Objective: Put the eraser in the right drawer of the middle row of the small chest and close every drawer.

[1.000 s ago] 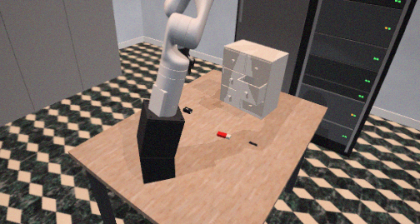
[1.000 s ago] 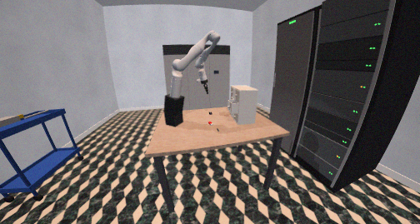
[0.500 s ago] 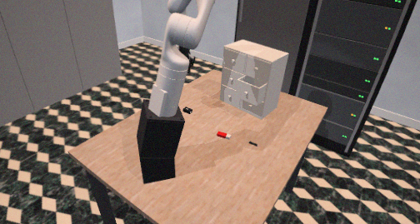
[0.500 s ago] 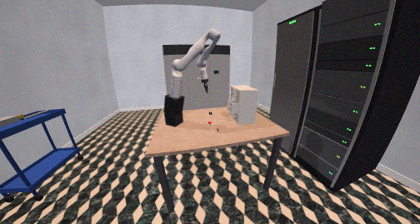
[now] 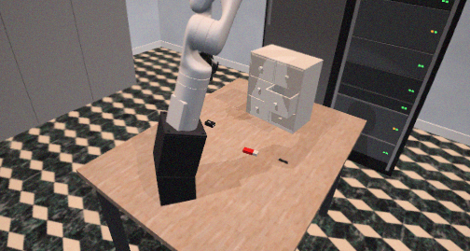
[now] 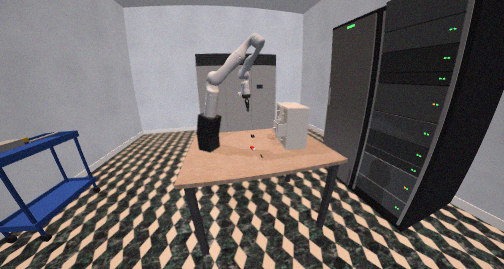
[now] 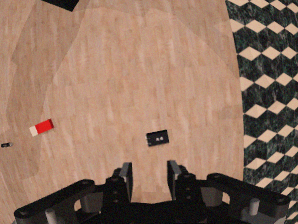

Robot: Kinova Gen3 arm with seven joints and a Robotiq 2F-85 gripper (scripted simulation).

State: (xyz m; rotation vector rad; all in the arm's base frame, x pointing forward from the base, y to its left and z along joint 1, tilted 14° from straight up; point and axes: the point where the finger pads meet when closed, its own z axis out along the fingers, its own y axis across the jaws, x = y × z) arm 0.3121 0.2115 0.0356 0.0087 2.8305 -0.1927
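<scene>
Now: hand 10 mm short of the eraser, 260 mm to the left of it and 280 mm above it. The rest, counted from my hand: thin dark object: 50 mm ahead, 400 mm to the right, 280 mm below.
</scene>
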